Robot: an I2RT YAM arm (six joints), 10 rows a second.
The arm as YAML. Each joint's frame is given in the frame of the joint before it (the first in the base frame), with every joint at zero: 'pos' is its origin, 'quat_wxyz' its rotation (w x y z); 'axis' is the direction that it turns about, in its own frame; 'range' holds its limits. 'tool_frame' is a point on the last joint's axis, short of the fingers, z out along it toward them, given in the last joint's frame.
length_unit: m
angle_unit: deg
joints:
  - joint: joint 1
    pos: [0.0, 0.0, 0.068]
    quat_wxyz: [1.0, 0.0, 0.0, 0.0]
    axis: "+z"
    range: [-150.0, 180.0]
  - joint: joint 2
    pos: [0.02, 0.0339, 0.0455]
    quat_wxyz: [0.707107, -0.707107, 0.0, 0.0]
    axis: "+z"
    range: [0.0, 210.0]
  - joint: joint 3
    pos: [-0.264, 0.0, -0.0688]
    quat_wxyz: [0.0, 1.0, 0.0, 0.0]
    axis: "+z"
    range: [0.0, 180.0]
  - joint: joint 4
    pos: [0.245, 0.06, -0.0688]
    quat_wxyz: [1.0, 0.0, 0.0, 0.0]
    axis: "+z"
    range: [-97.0, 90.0]
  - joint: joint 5
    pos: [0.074, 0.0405, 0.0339]
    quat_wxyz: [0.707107, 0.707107, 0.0, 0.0]
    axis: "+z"
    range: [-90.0, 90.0]
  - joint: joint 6
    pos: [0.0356, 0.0, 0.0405]
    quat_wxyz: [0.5, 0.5, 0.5, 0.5]
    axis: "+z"
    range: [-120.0, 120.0]
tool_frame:
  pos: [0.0, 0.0, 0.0]
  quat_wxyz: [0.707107, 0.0, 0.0, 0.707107]
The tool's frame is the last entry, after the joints.
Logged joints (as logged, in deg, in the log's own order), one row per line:
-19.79 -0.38 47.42 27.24 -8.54 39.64
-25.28 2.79 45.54 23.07 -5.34 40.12
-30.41 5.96 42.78 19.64 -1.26 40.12
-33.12 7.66 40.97 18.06 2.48 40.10
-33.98 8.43 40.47 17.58 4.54 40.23
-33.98 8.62 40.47 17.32 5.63 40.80
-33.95 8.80 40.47 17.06 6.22 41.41
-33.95 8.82 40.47 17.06 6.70 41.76
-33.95 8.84 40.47 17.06 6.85 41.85
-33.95 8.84 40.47 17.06 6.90 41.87
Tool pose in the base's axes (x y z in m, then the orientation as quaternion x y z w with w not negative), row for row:
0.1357 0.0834 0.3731 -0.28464 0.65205 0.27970 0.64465
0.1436 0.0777 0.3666 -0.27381 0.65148 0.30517 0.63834
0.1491 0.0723 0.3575 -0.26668 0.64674 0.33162 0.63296
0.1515 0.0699 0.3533 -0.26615 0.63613 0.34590 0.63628
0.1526 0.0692 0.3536 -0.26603 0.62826 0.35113 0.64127
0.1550 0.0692 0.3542 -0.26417 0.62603 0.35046 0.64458
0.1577 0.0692 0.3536 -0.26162 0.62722 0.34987 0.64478
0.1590 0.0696 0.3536 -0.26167 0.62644 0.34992 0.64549
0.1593 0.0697 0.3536 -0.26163 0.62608 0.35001 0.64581
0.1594 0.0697 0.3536 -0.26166 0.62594 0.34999 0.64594
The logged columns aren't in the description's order. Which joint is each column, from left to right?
Columns, left to right: joint 5, joint 6, joint 3, joint 1, joint 4, joint 2.
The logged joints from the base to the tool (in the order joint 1, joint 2, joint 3, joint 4, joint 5, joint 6), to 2 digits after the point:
27.24 39.64 47.42 -8.54 -19.79 -0.38
23.07 40.12 45.54 -5.34 -25.28 2.79
19.64 40.12 42.78 -1.26 -30.41 5.96
18.06 40.10 40.97 2.48 -33.12 7.66
17.58 40.23 40.47 4.54 -33.98 8.43
17.32 40.80 40.47 5.63 -33.98 8.62
17.06 41.41 40.47 6.22 -33.95 8.80
17.06 41.76 40.47 6.70 -33.95 8.82
17.06 41.85 40.47 6.85 -33.95 8.84
17.06 41.87 40.47 6.90 -33.95 8.84

